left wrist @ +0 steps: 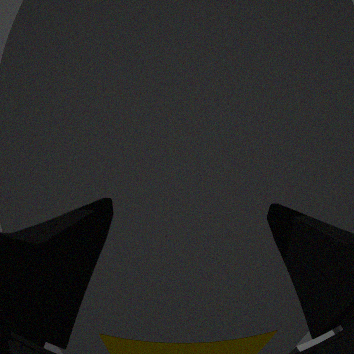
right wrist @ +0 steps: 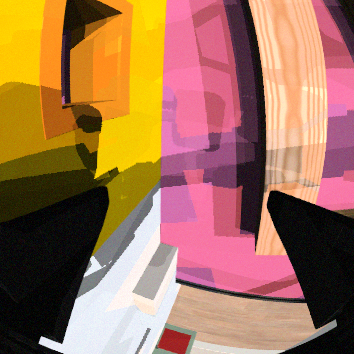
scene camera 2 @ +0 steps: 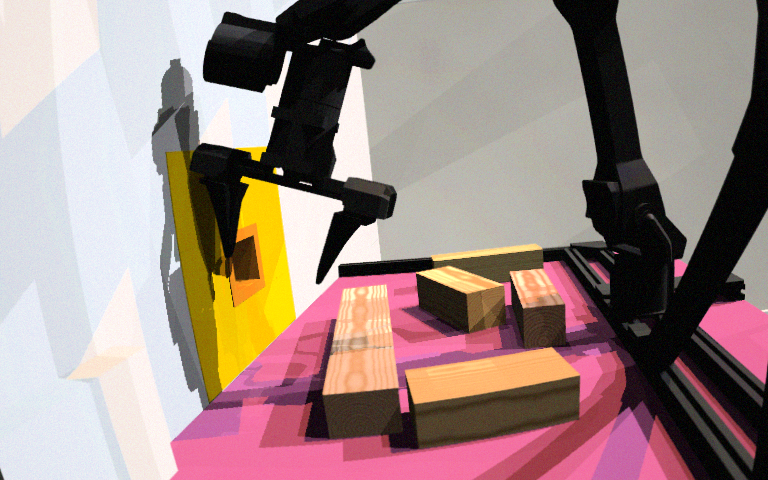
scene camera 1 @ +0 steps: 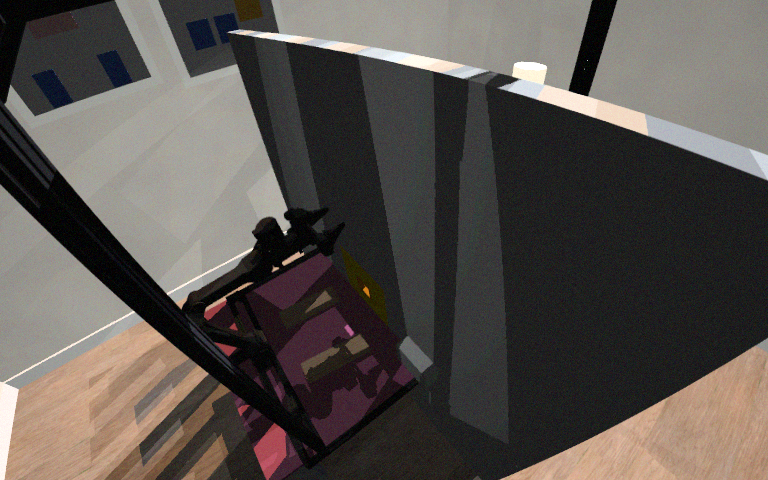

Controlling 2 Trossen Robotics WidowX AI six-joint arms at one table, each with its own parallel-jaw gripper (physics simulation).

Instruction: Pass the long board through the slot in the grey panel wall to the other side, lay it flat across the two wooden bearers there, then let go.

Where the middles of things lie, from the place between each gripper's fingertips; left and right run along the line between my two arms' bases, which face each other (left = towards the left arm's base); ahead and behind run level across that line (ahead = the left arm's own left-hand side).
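Grey block (scene camera 2: 106,411): from left hand, 350 mm behind, 50 mm to the right, 410 mm below. Left hand: 20 mm past the slot (scene camera 2: 245,270), 60 mm to the left of it, 350 mm above it.
Grey block: from right hand, 100 mm to the left, 70 mm below, 240 mm behind. Right hand: 10 mm above the slot, 80 mm short of it, 90 mm to the right of it.
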